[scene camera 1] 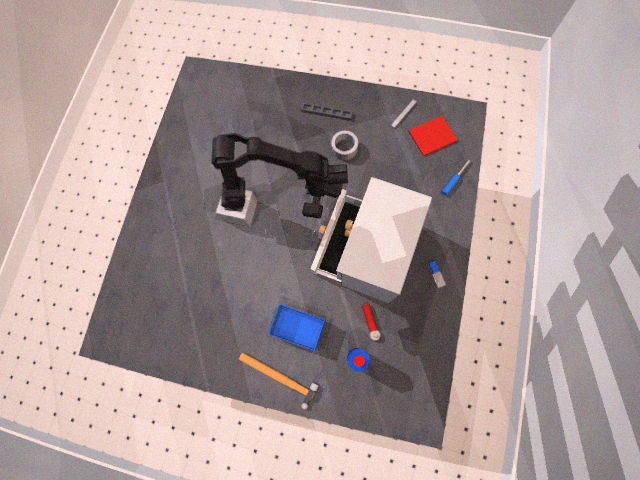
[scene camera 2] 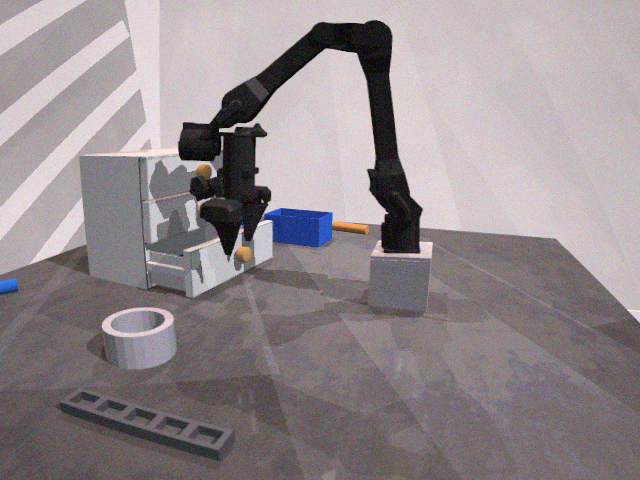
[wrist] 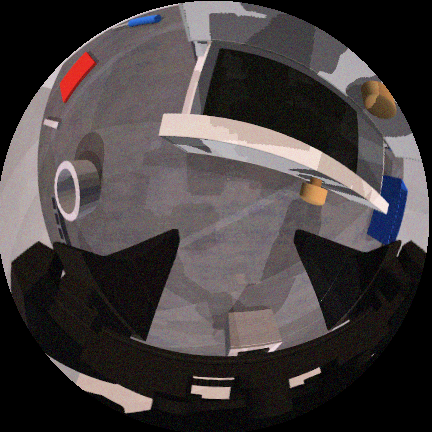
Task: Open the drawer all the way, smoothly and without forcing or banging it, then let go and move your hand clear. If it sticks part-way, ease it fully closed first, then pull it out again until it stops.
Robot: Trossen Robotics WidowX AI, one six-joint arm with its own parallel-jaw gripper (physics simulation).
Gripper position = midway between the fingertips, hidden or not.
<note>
My gripper point(scene camera 2: 238, 247) is open and holds nothing. A dark slotted rack point(scene camera 2: 202, 439), a red block point(scene camera 1: 435, 134) and a blue bin point(scene camera 2: 291, 226) rest on the table.
The blue bin shows as well in scene camera 1 point(scene camera 1: 289, 324) and in the wrist view point(wrist: 383, 227). The red block is seen too in the wrist view point(wrist: 74, 79). My gripper also shows in scene camera 1 point(scene camera 1: 319, 200) and in the wrist view point(wrist: 239, 235). Scene camera 2 misses the red block: it is out of frame.
</note>
